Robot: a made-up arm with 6 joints.
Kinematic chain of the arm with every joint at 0, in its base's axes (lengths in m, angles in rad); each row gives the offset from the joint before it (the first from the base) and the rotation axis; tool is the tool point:
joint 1: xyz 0 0 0.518 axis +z
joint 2: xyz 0 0 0 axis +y
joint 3: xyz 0 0 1.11 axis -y
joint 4: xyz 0 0 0 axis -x
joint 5: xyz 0.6 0 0 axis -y
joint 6: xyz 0 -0.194 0 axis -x
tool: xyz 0 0 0
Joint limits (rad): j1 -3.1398..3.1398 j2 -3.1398..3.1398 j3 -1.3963..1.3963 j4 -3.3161..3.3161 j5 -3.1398..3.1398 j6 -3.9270..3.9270
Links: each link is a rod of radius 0.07 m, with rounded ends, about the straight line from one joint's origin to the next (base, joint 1, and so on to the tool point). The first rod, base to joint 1, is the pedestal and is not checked.
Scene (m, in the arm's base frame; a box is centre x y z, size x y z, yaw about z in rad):
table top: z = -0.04
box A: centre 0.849 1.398 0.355 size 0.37 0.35 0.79 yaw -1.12
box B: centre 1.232 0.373 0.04 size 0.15 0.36 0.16 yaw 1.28
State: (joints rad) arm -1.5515 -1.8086 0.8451 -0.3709 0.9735 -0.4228
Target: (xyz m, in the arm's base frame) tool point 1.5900 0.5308 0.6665
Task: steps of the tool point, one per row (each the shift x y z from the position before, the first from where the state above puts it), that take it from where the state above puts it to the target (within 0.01 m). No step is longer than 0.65 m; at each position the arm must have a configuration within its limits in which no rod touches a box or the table.
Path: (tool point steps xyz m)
1: 0.4087 -0.0372 0.2444
2: 0.3568 -0.1717 0.2340
3: 0.2587 -0.2719 0.2181
4: 0.4537 -0.1834 -0.2868
5: 0.3233 -0.3770 -0.3431

